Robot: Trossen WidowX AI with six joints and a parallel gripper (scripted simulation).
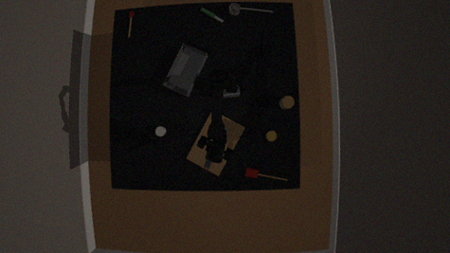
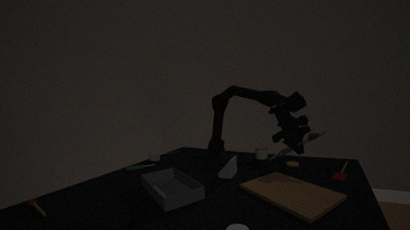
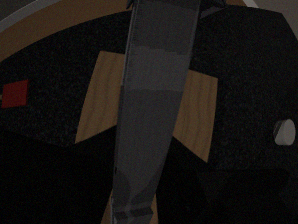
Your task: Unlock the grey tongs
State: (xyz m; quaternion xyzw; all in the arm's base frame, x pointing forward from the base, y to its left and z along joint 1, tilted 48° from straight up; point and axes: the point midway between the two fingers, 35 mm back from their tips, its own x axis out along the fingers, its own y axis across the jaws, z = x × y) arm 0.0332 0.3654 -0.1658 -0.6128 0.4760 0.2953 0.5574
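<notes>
The yellow lock piece lies 10 mm behind my gripper tip, 20 mm to the right of it and 30 mm above it. Round my gripper tip: wooden board 50 mm to the right, 160 mm below; white cylinder 360 mm ahead, 90 mm to the right, 150 mm below; red spatula 320 mm behind, 130 mm to the left, 160 mm below.
</notes>
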